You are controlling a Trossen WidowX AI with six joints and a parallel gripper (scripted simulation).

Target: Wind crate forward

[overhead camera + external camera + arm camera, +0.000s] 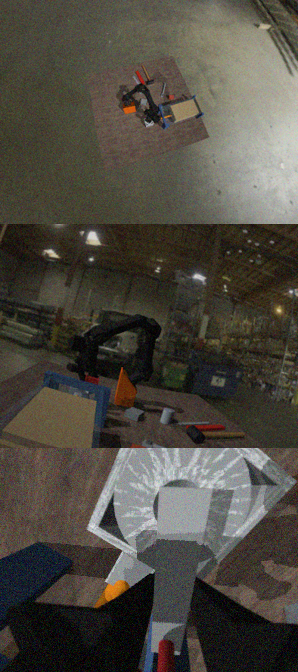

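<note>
Now: the red knob 5 cm ahead of my gripper tip, 5 cm above it and 2 cm to the left of it. Round my gripper tip: blue steel frame (12 cm ahead, 3 cm to the right, 1 cm above); then winch (6 cm below, 6 cm behind, 3 cm to the right); then winch handle (2 cm above, 1 cm to the left, 1 cm ahead).
</note>
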